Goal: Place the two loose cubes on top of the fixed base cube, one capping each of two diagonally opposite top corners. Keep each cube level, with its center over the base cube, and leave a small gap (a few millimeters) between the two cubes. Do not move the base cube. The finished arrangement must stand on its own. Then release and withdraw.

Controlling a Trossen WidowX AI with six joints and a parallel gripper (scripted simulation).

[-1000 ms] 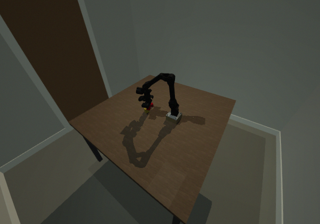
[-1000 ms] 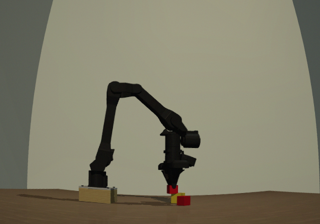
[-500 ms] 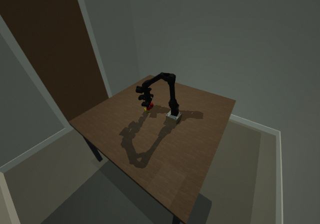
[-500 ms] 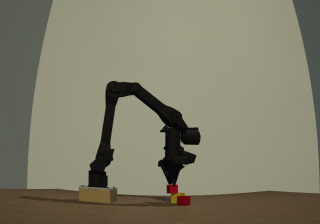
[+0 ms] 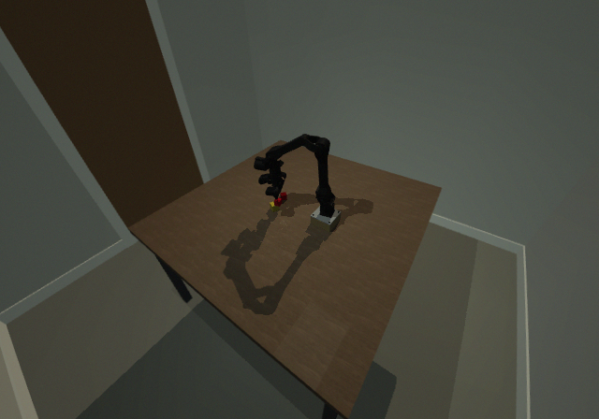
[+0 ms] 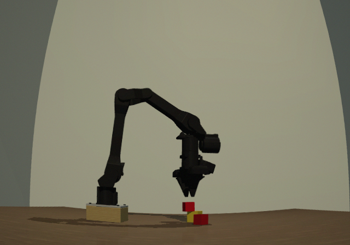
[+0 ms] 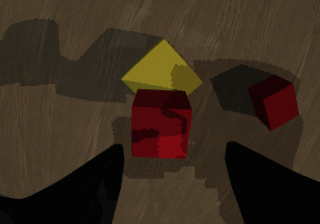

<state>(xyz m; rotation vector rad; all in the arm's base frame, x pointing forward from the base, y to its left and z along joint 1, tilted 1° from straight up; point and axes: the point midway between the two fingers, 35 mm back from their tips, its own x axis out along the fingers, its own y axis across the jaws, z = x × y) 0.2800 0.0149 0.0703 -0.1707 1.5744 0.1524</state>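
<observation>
Now: gripper tip 40 mm above the red cube and 10 mm to the right of it. Round my gripper tip: yellow base cube 70 mm below, 20 mm ahead, 10 mm to the left.
</observation>
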